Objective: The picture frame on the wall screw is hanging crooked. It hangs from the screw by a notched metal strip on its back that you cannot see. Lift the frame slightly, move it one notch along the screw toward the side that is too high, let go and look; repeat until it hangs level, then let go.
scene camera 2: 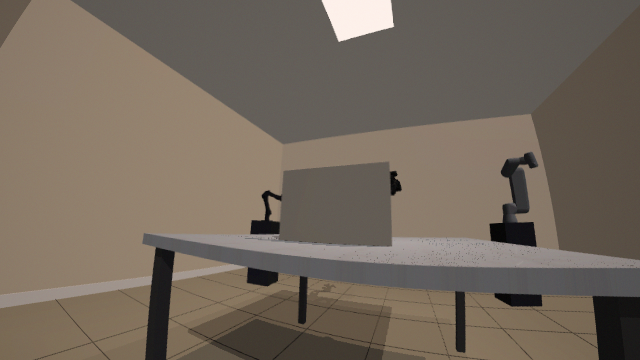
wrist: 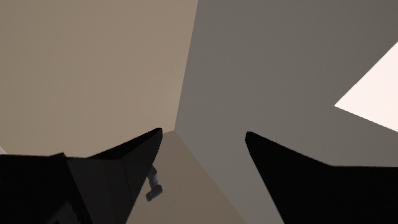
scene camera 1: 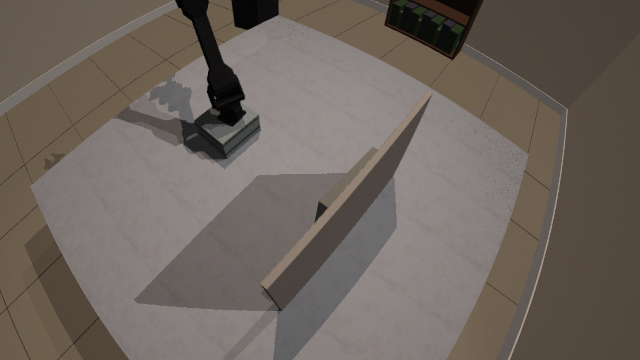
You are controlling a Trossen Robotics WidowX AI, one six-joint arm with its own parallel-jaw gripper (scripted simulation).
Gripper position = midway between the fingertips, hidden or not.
Observation:
The gripper point(wrist: 204, 134) is open, with nothing in its grasp. Further things: a picture frame point(scene camera 1: 336, 190) and a wall panel point(scene camera 2: 350, 204).
The wall panel is seen too in scene camera 1 point(scene camera 1: 283, 283). Scene camera 2 does not show the picture frame, which is hidden by the wall panel. The wrist view misses the picture frame: it is out of frame.

